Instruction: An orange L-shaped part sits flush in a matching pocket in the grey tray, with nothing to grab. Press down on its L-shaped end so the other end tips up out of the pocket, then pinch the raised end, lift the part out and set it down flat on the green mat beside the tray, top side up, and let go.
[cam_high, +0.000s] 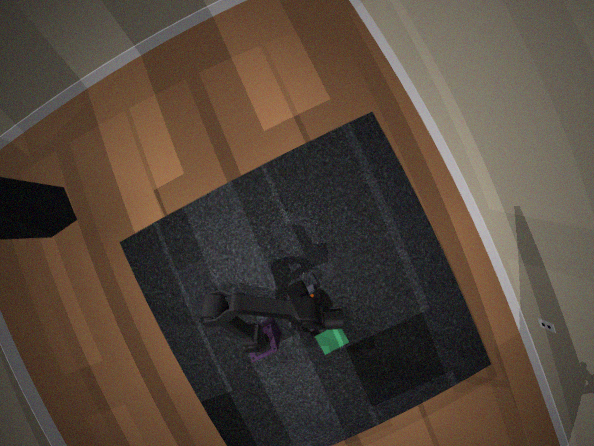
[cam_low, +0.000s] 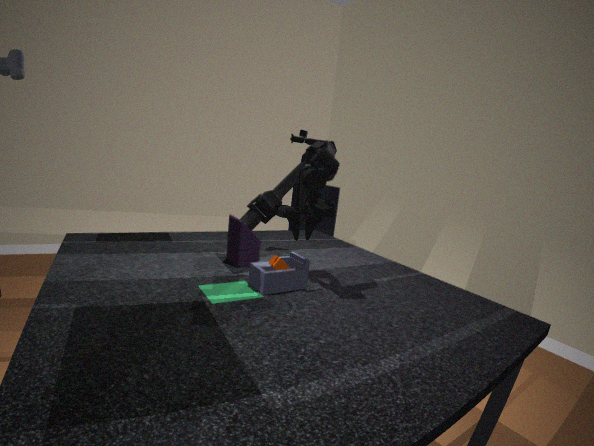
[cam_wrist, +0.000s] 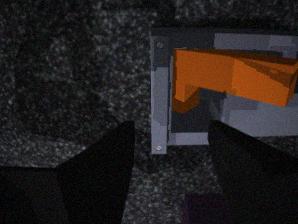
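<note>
Right now the orange L-shaped part is 1 cm behind my gripper tip, 4 cm to the right of it and 10 cm below it. Also, from my gripper tip: green mat 1 cm behind, 22 cm to the right, 16 cm below.
</note>
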